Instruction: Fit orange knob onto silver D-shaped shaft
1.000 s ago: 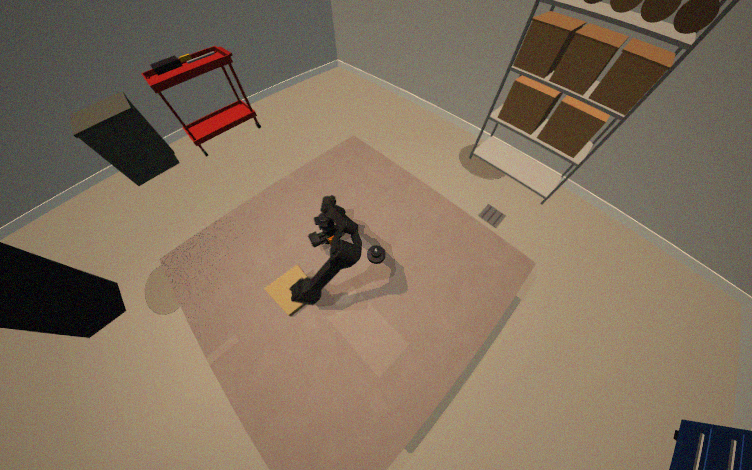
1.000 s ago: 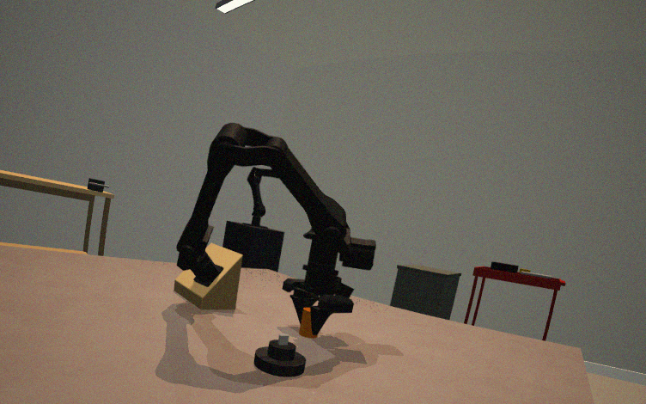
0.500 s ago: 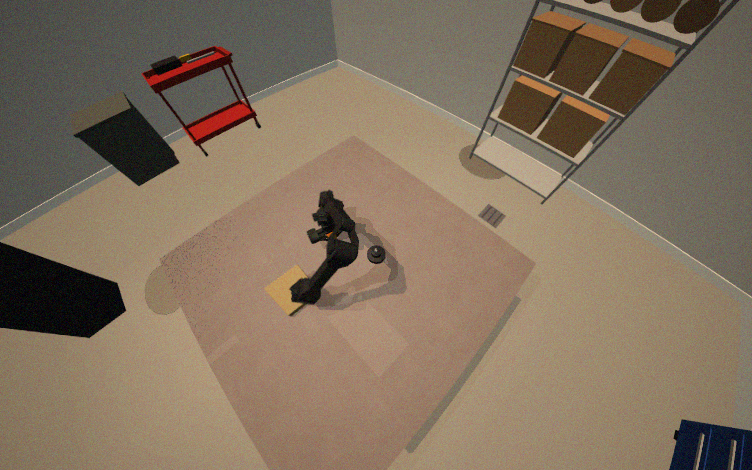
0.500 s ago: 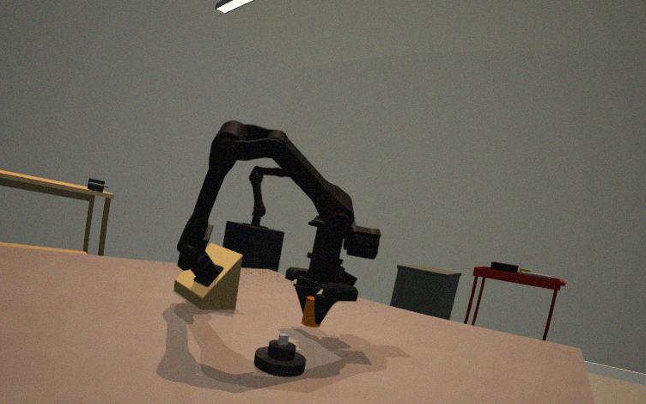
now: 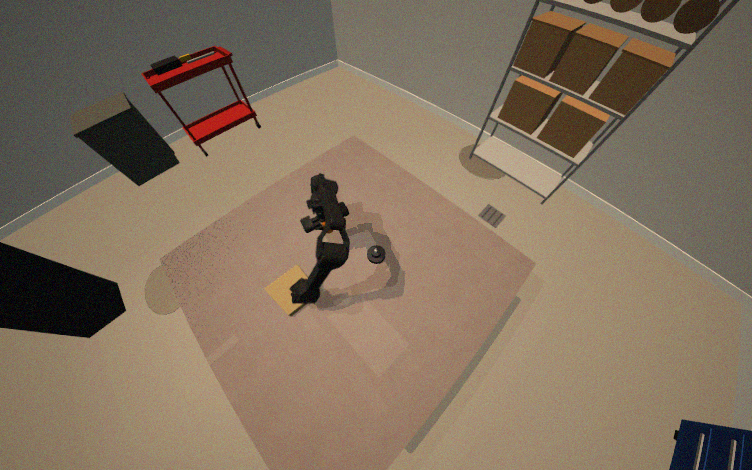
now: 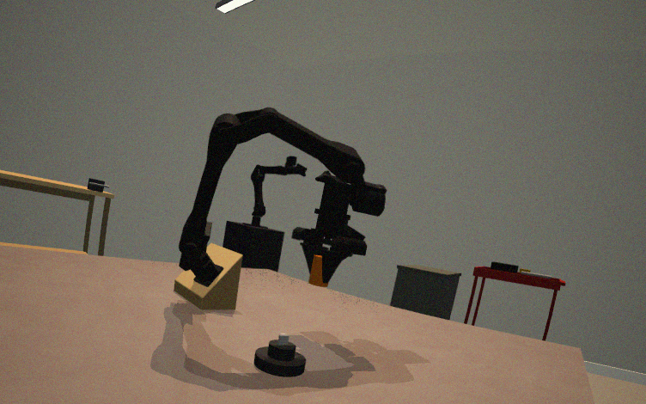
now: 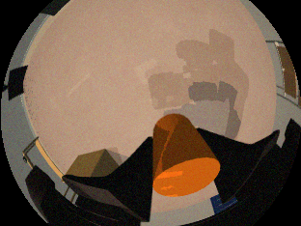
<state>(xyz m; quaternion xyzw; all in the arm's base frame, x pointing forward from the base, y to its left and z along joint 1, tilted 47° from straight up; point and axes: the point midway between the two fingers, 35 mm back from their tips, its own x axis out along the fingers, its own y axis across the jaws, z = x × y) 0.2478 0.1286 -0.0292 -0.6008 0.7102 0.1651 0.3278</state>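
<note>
Right now my gripper tip is 30 mm below the orange knob. From my gripper tip the other things lie so: round black pedestal (100 mm ahead, 190 mm to the right, 100 mm below).
</note>
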